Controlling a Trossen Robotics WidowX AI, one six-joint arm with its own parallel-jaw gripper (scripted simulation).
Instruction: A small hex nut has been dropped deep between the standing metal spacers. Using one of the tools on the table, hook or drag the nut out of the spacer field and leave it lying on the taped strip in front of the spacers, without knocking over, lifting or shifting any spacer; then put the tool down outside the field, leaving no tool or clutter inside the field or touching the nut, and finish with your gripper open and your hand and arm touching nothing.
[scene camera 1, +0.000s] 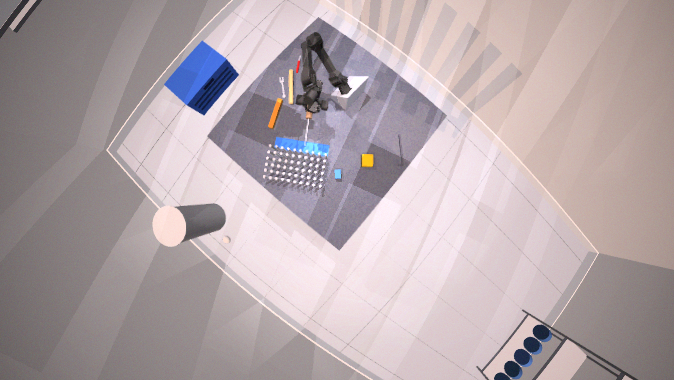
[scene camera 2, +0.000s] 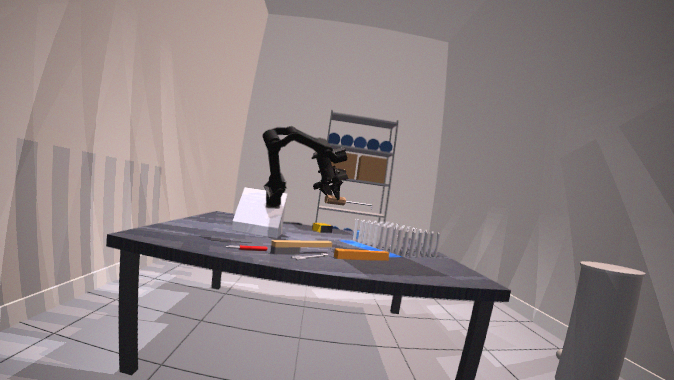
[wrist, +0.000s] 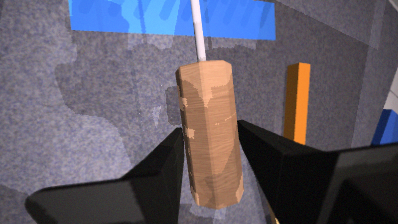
Note:
I see my gripper (wrist: 209, 129) and an orange bar (wrist: 298, 74).

